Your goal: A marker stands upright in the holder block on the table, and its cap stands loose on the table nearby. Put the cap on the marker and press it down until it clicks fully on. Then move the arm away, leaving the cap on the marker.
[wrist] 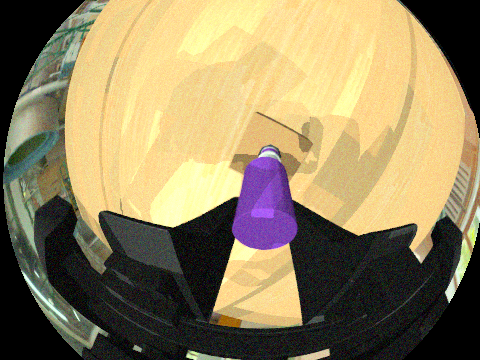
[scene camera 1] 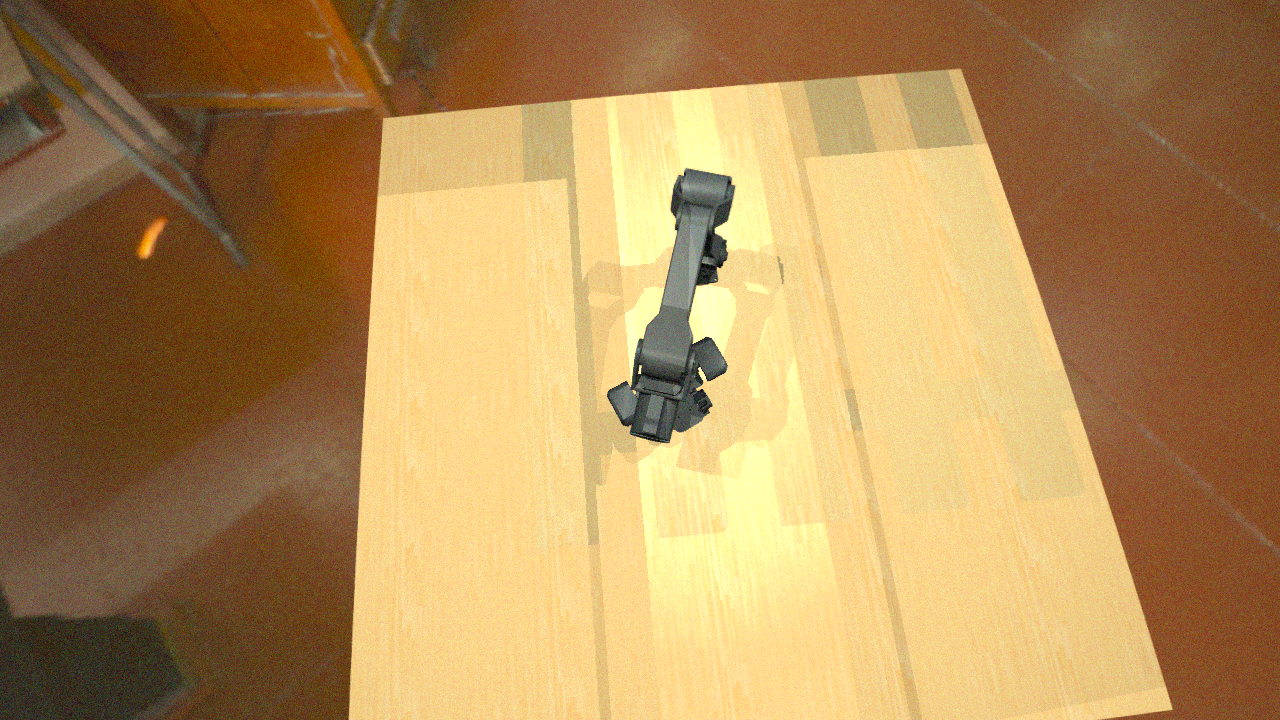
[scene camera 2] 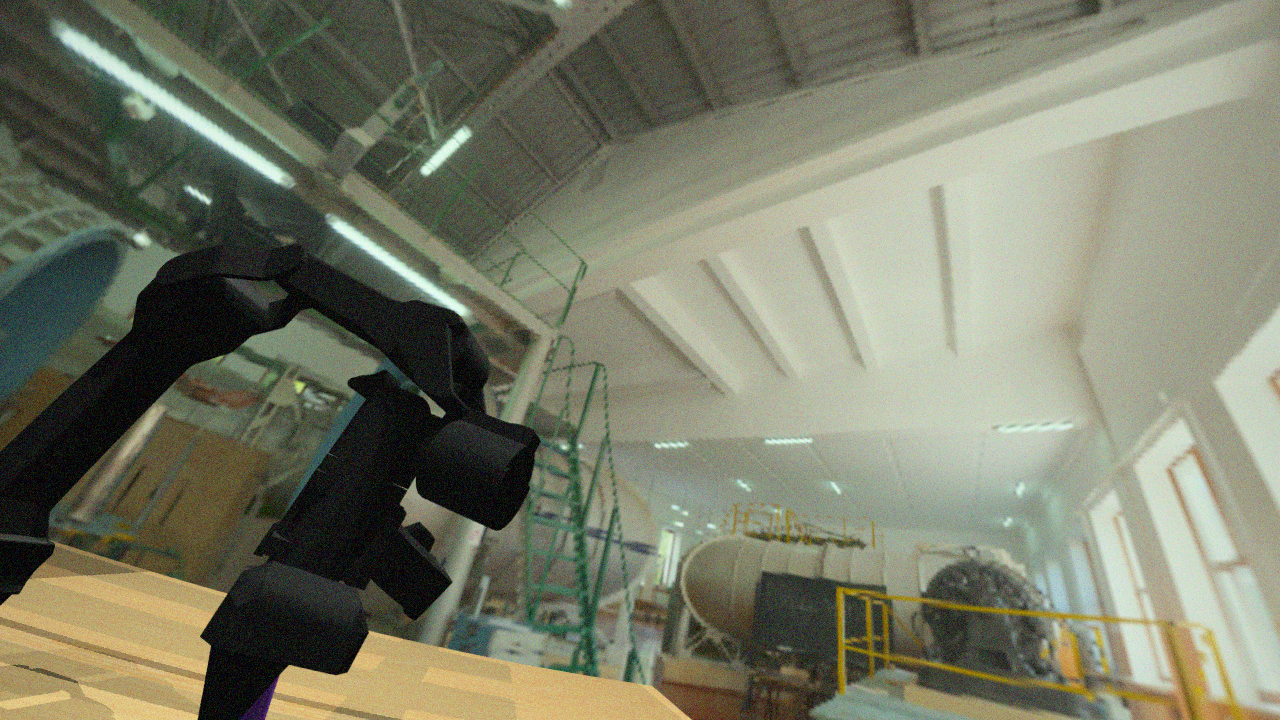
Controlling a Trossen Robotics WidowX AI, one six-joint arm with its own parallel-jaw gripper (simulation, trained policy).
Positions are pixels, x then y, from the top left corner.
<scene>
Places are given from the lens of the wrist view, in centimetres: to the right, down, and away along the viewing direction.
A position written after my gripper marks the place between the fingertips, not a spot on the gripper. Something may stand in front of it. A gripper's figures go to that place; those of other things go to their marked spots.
my gripper [wrist: 263, 205]: 1, 2, 10
purple cap [wrist: 265, 219]: 1, 2, 6
</scene>
